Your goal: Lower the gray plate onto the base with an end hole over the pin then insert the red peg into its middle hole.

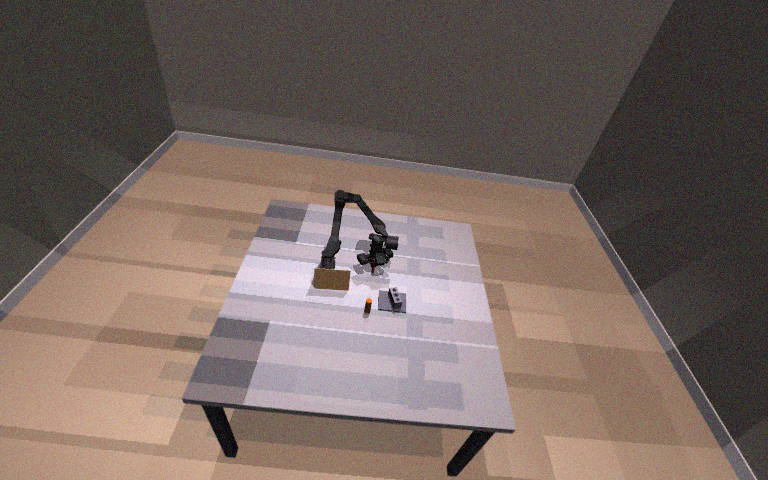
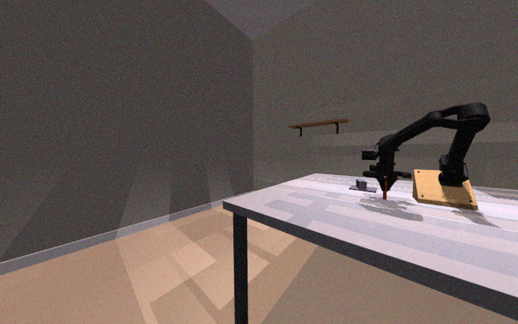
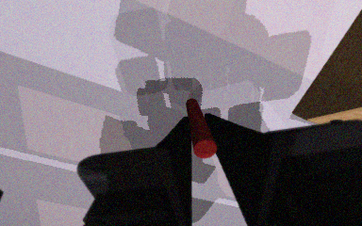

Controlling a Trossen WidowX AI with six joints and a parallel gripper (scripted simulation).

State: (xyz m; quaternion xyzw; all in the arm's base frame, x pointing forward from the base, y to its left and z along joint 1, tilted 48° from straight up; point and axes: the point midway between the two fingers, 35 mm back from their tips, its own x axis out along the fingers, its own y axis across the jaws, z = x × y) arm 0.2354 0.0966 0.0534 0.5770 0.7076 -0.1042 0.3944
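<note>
The gray plate is 19 cm to the right of my gripper tip and 11 cm ahead of it. From my gripper tip the other things lie so: gray base 18 cm to the right, 10 cm ahead, 3 cm below; orange cylinder 26 cm to the right, 2 cm behind; red peg right at my gripper tip.
</note>
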